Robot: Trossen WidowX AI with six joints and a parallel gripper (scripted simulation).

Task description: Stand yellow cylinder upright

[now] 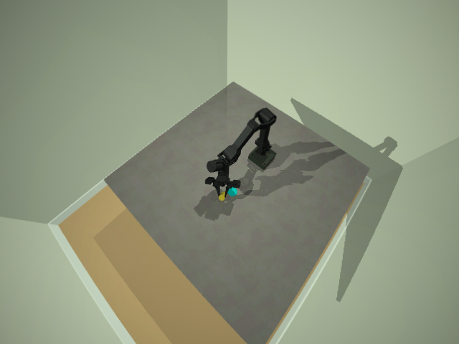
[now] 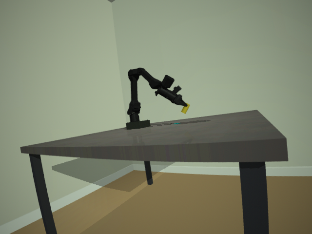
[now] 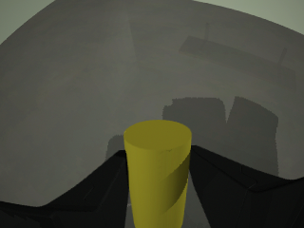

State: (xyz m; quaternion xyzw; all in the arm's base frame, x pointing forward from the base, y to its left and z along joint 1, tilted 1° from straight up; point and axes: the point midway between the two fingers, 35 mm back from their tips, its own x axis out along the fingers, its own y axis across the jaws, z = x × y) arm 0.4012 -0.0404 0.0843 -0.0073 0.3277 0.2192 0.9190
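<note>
Right now my gripper tip is 9 cm past the cyan circle, 1 cm to the right of it and 11 cm above it. Round my gripper tip: yellow tall cylinder 1 cm behind, 2 cm below.
</note>
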